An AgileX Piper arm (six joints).
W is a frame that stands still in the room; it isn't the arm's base.
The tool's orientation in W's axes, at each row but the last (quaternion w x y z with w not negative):
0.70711 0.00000 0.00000 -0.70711
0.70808 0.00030 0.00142 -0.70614
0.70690 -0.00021 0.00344 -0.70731
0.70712 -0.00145 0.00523 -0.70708
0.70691 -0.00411 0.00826 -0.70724
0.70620 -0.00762 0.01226 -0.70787
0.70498 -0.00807 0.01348 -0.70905
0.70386 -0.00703 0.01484 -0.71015
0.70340 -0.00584 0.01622 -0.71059
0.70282 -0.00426 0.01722 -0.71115
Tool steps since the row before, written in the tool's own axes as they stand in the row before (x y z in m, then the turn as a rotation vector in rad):
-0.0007 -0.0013 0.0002 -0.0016 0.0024 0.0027
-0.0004 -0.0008 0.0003 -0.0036 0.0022 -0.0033
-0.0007 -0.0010 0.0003 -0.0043 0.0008 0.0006
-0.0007 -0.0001 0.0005 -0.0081 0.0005 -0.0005
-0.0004 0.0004 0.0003 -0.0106 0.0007 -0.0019
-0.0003 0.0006 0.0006 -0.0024 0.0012 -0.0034
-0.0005 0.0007 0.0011 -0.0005 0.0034 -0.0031
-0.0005 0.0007 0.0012 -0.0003 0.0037 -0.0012
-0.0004 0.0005 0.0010 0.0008 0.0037 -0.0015
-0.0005 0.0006 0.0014 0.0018 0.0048 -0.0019
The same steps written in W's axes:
-0.0013 0.0007 0.0002 0.0024 0.0016 0.0027
-0.0008 0.0004 0.0003 0.0022 0.0036 -0.0033
-0.0010 0.0007 0.0003 0.0008 0.0043 0.0006
-0.0001 0.0007 0.0005 0.0005 0.0081 -0.0005
0.0004 0.0004 0.0003 0.0007 0.0106 -0.0018
0.0006 0.0003 0.0006 0.0011 0.0024 -0.0034
0.0007 0.0005 0.0011 0.0033 0.0005 -0.0032
0.0007 0.0005 0.0012 0.0037 0.0003 -0.0013
0.0005 0.0004 0.0010 0.0036 -0.0008 -0.0016
0.0006 0.0005 0.0014 0.0047 -0.0018 -0.0021

